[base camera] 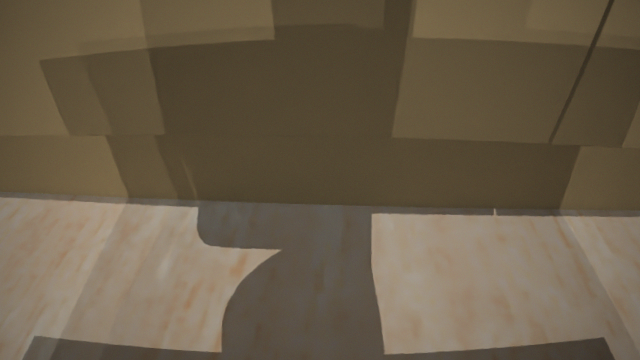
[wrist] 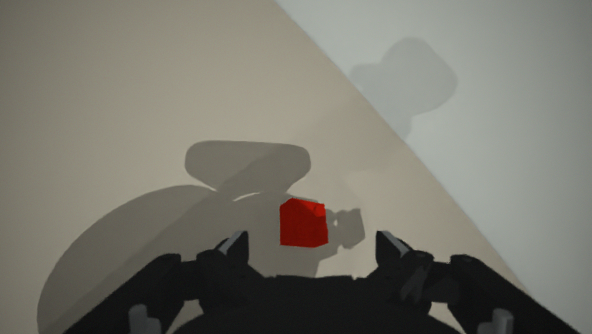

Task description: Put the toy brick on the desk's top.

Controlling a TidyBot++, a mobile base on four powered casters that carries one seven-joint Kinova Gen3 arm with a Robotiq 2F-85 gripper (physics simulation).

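Labels:
I find my gripper in the wrist view (311,245), while in the base camera view it is out of frame. There is a red toy brick too, and I see it in the wrist view (302,223); the base camera view has the brick out of frame.

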